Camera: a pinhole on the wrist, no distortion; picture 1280 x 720 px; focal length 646.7 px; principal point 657.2 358.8 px. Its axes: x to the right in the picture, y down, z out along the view. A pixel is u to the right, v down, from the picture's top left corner.
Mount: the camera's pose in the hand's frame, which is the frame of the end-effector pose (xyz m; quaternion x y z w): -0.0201 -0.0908 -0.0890 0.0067 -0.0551 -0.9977 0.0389
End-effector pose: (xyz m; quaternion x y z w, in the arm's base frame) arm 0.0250 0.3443 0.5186 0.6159 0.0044 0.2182 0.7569
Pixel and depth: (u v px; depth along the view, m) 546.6 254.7 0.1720
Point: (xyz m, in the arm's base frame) 0.0642 0.2658 0.4993
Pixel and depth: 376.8 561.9 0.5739
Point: 0.4341 -0.0738 0.5260
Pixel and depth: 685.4 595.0 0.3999
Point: 0.1470 0.0030 0.4076
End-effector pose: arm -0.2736 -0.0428 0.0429 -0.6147 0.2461 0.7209 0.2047
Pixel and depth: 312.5 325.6 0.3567
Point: -0.4967 0.1317 -0.0860
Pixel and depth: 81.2 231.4 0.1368
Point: -0.3009 0.0153 -0.0512
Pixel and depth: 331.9 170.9 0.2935
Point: -0.4673 0.0446 -0.0431
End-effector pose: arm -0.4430 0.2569 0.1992 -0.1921 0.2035 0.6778 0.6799
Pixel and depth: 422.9 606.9 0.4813
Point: -0.2291 0.6108 0.4574
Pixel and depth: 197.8 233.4 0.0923
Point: -0.3852 0.2928 0.1768
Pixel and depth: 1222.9 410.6 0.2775
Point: -0.3380 0.1329 0.4979
